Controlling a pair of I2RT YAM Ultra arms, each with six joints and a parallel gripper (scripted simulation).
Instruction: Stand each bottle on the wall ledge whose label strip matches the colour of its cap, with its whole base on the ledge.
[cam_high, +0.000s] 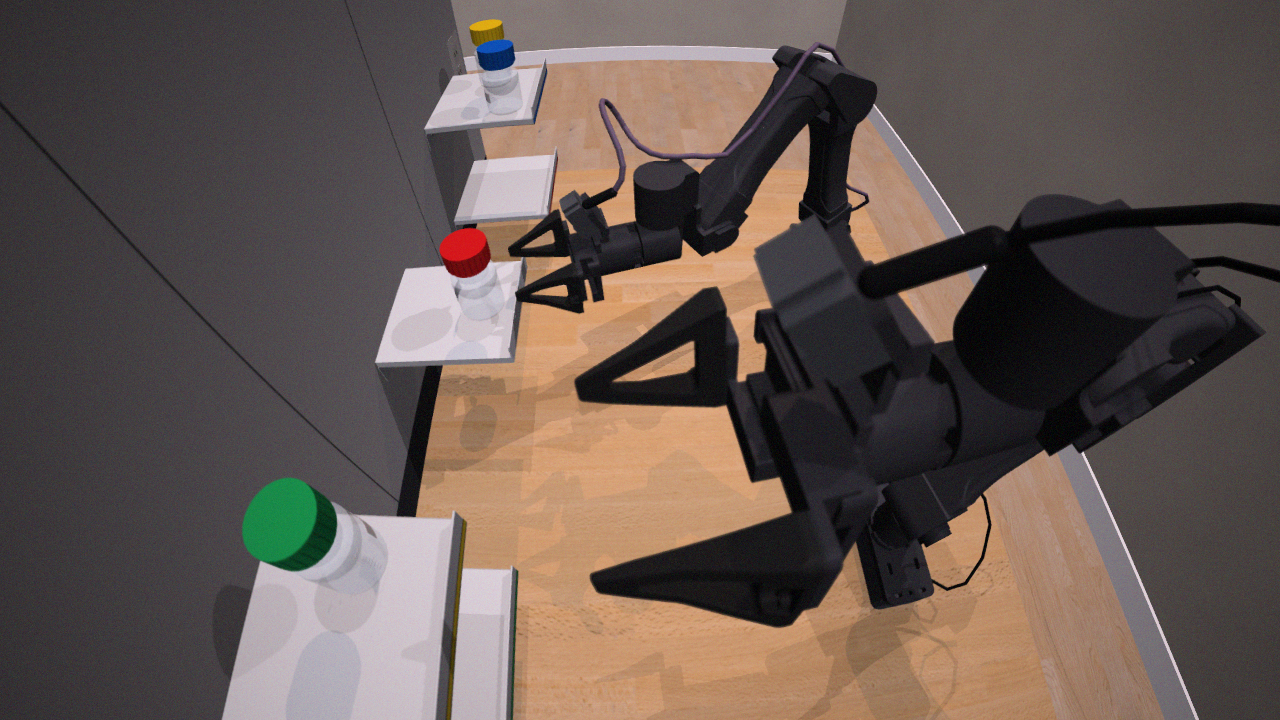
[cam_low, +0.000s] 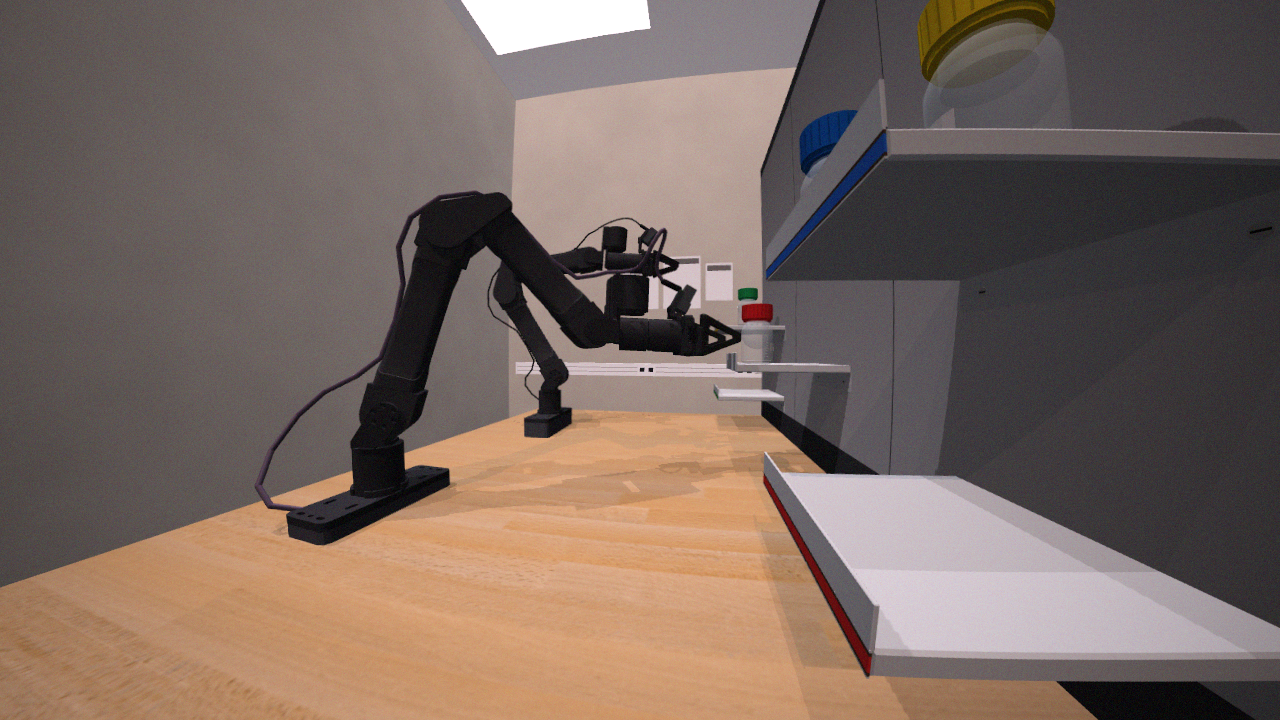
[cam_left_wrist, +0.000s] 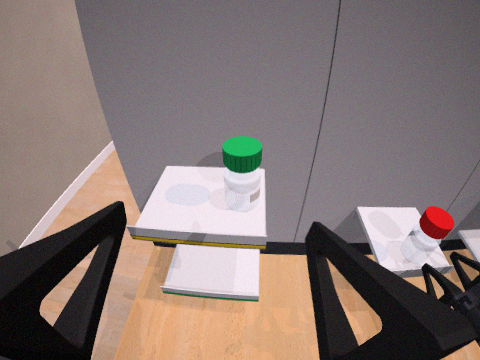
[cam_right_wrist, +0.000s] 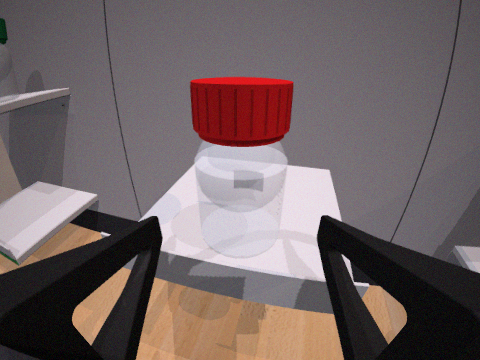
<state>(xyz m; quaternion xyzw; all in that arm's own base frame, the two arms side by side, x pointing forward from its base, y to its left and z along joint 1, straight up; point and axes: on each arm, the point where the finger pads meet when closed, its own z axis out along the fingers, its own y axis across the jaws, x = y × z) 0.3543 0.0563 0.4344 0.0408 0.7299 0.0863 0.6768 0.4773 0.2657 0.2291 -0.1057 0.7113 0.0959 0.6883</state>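
Right now my right hand is 5 cm short of the red-capped bottle and 1 cm to the right of it. Also, from my right hand: green-capped bottle: 7 cm ahead, 36 cm to the left, 10 cm above; then grey wall: 20 cm ahead, 3 cm to the left, 20 cm above; then blue-capped bottle: 7 cm ahead, 32 cm to the right, 10 cm above.
Now: the green-capped bottle 200 mm ahead of my left hand, 10 mm to the left of it and 130 mm below it. The rest, counted from my left hand: grey wall 330 mm ahead, 310 mm to the right, 20 mm below; blue-capped bottle 200 mm ahead, 670 mm to the right, 130 mm below; red-capped bottle 180 mm ahead, 330 mm to the right, 220 mm below.
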